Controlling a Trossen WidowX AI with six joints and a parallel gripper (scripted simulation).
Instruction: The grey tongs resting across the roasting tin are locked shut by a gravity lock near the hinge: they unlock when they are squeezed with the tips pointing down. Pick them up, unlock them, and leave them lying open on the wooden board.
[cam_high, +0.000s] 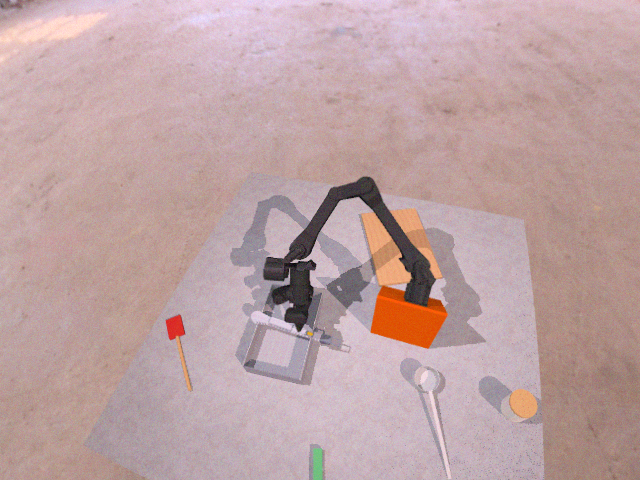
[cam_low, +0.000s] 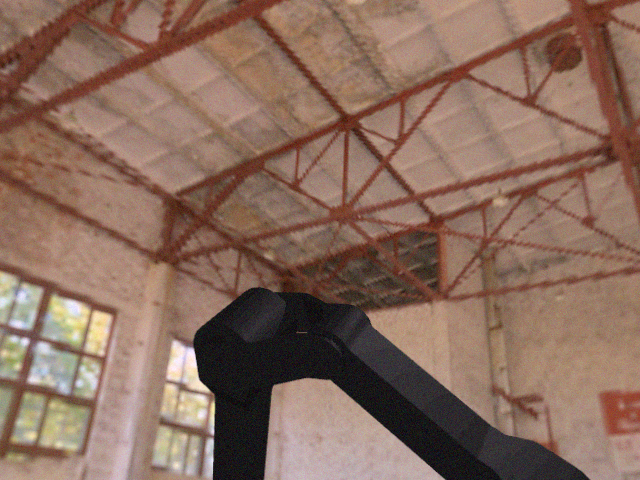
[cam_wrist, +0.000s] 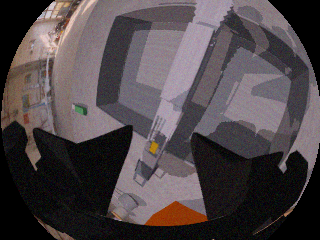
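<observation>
The yellow lock piece is 3 cm behind my gripper tip, 2 cm below it and 1 cm to the left of it. Round my gripper tip: red spatula (38 cm ahead, 18 cm to the left, 8 cm below); green object (40 cm to the left, 20 cm behind, 7 cm below); roasting tin (5 cm below, 5 cm ahead, 1 cm to the left).
</observation>
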